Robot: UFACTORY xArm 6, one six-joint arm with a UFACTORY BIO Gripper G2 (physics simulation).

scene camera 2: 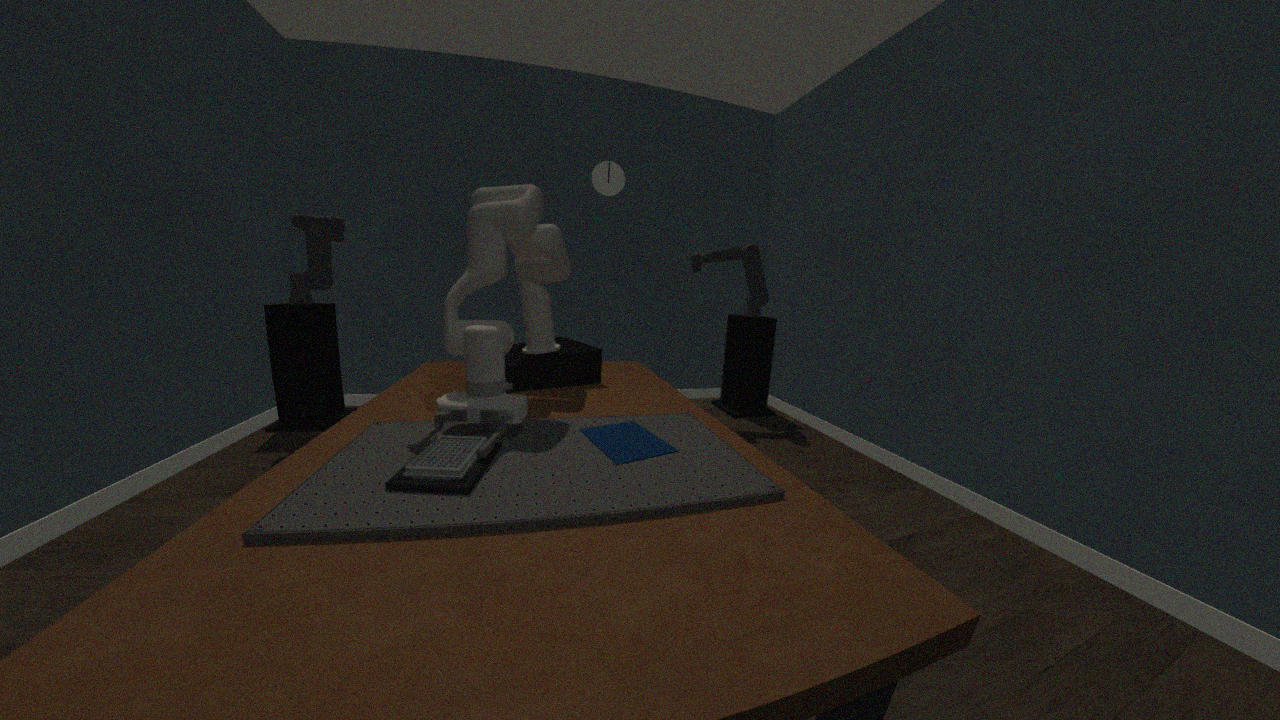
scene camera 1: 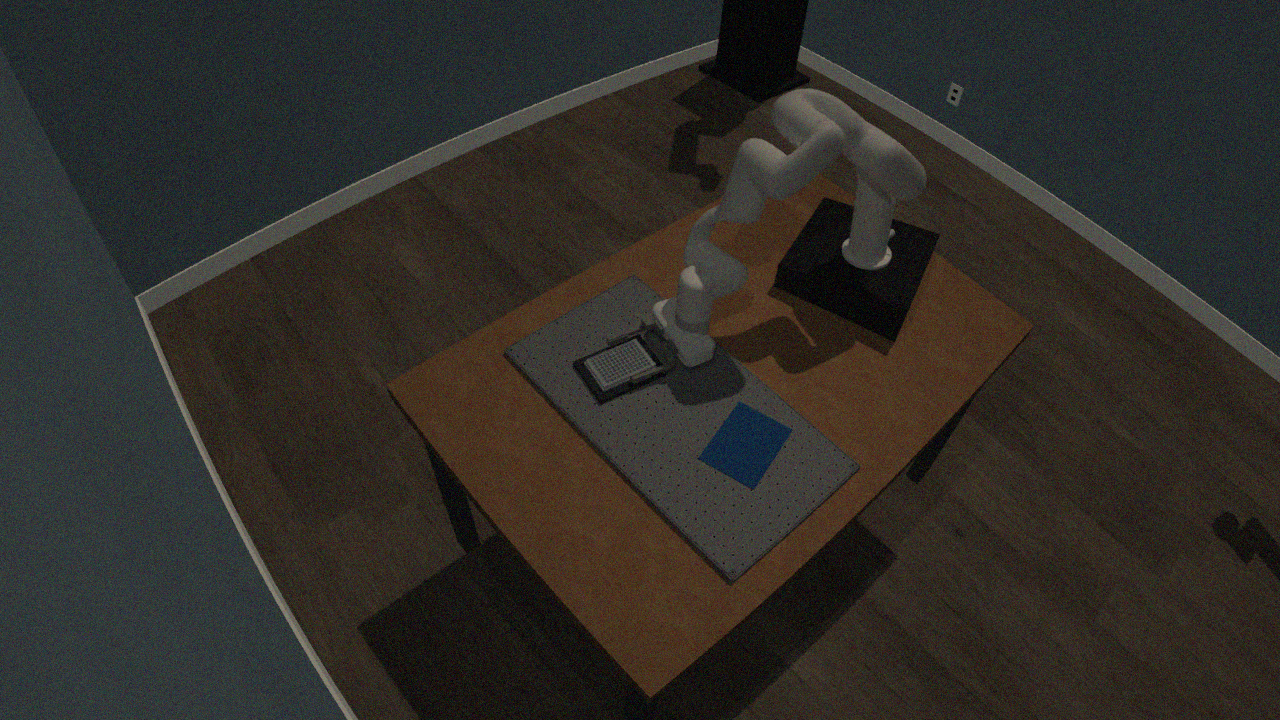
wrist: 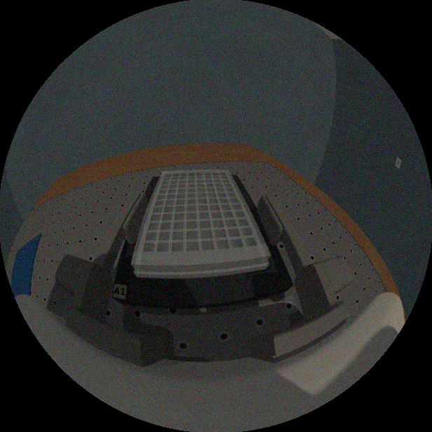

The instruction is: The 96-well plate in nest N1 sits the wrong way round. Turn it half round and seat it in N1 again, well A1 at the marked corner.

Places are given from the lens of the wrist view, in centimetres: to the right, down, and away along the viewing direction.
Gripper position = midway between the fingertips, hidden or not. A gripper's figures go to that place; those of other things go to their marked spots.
gripper [wrist: 202, 200]: -1, -1, 12
black nest N1 [wrist: 170, 293]: -3, 4, 7
